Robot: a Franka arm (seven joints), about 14 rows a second.
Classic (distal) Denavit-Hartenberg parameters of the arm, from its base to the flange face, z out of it. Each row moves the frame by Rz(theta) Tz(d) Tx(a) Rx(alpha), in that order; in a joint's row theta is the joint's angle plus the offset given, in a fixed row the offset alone. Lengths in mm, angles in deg.
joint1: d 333, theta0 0, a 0, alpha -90
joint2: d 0, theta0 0, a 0, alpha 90
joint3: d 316, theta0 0, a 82.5, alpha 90
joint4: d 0, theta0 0, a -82.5, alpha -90
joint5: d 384, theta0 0, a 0, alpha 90
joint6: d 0, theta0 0, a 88, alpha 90
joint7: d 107, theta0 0, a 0, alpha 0
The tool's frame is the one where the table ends.
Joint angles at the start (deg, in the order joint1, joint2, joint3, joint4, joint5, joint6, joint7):
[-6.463, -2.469, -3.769, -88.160, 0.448, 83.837, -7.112]
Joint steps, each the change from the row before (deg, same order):
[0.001, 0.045, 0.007, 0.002, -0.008, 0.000, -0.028]
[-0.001, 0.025, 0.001, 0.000, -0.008, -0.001, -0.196]
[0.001, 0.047, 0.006, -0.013, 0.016, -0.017, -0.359]
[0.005, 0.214, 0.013, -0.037, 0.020, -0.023, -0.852]
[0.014, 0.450, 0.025, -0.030, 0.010, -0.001, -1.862]
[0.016, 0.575, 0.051, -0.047, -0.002, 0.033, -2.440]
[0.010, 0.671, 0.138, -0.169, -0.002, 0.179, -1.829]
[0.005, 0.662, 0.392, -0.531, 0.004, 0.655, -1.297]
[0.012, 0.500, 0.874, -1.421, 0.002, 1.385, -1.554]
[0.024, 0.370, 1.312, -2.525, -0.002, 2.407, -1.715]
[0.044, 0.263, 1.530, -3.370, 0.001, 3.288, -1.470]
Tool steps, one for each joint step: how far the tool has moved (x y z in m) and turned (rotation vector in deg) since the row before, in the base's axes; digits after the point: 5 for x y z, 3 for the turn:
[0.00026, 0.00003, -0.00040, -0.003, 0.044, 0.035]
[0.00013, -0.00003, -0.00023, 0.001, 0.024, 0.195]
[0.00025, 0.00007, -0.00056, 0.038, 0.068, 0.367]
[0.00117, 0.00008, -0.00231, 0.084, 0.254, 0.871]
[0.00252, 0.00010, -0.00442, 0.142, 0.442, 1.900]
[0.00326, 0.00026, -0.00570, 0.187, 0.539, 2.503]
[0.00408, 0.00093, -0.00741, 0.182, 0.621, 1.972]
[0.00510, 0.00315, -0.00964, 0.150, 0.508, 1.685]
[0.00569, 0.00774, -0.01436, 0.197, 0.498, 2.423]
[0.00606, 0.01206, -0.02080, 0.231, 0.447, 3.023]
[0.00515, 0.01461, -0.02562, 0.214, 0.311, 3.009]

